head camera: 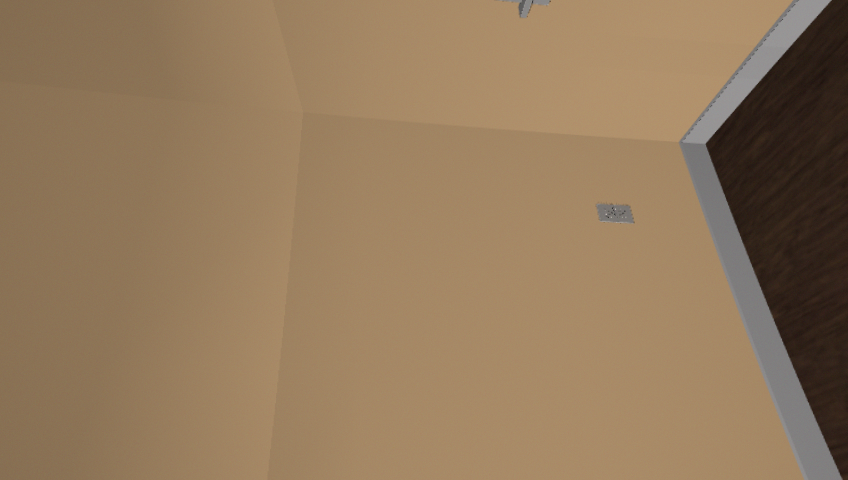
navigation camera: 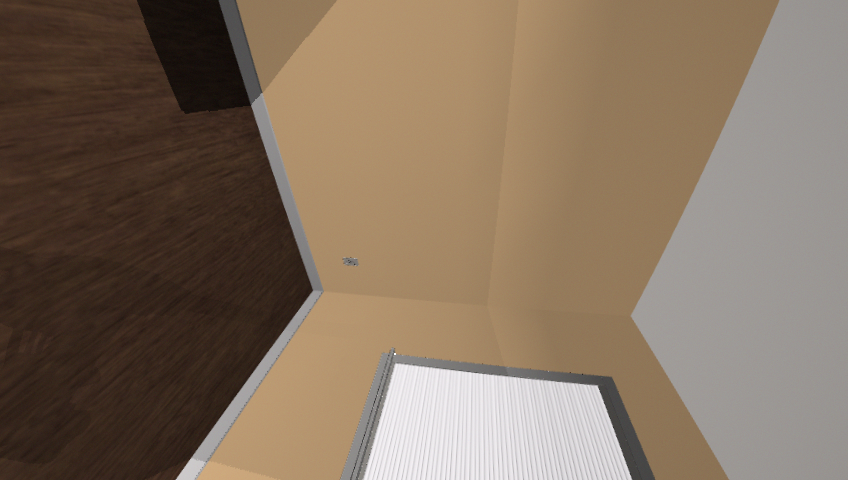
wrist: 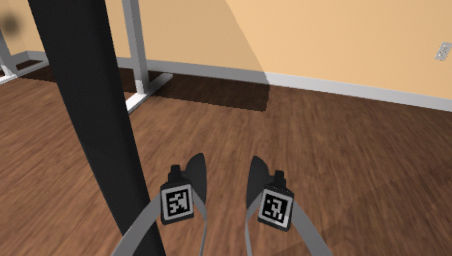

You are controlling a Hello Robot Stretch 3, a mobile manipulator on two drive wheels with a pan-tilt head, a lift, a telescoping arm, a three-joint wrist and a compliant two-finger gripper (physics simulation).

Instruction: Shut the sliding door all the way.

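Places are measured from the robot's base along level axes (x back, y right, z up), in centimetres.
Pixels of known places: gripper, fingertip midpoint: (wrist: 226, 172).
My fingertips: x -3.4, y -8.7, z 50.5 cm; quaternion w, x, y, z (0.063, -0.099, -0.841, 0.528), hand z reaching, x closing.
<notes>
For each thing: its top centre in the pictures, then the offset to it from my fingertips. "pt": a spot on its surface instead.
- window, surface spot: (navigation camera: 493, 422) pt dx -159.0, dy +1.1, dz +92.5 cm
- grey metal leg, surface spot: (wrist: 136, 45) pt dx +25.8, dy -118.3, dz -17.6 cm
The sliding door does not show in the head camera, the navigation camera or the wrist view. My gripper (wrist: 226, 172) is in the lower middle of the wrist view. Its two dark fingertips stand apart with wood floor showing between them, so it is open and empty. It points out over the floor and touches nothing that shows.
A window (navigation camera: 493, 422) with white blinds is on the tan wall. Outlet plates (head camera: 615, 213) (navigation camera: 350, 261) (wrist: 443, 51) are on the walls. A black post (wrist: 90, 100) stands left of the gripper, with a grey metal leg (wrist: 136, 45) behind it. White baseboards (wrist: 310, 84) edge the floor.
</notes>
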